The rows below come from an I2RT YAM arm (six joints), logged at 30 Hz.
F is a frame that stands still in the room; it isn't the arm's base.
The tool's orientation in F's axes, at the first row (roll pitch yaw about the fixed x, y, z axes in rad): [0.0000, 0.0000, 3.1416]
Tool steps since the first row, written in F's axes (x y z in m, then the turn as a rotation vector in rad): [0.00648, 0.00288, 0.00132, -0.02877, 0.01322, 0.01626]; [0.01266, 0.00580, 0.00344, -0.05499, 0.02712, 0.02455]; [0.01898, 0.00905, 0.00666, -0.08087, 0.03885, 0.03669]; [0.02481, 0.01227, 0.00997, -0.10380, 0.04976, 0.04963]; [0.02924, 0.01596, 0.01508, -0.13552, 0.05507, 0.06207]
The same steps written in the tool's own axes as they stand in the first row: [-0.00648, -0.00288, 0.00132, 0.02877, -0.01322, 0.01626]; [-0.01266, -0.00580, 0.00344, 0.05499, -0.02712, 0.02455]; [-0.01898, -0.00905, 0.00666, 0.08087, -0.03885, 0.03669]; [-0.02481, -0.01227, 0.00997, 0.10380, -0.04976, 0.04963]; [-0.02924, -0.01596, 0.01508, 0.13552, -0.05507, 0.06207]
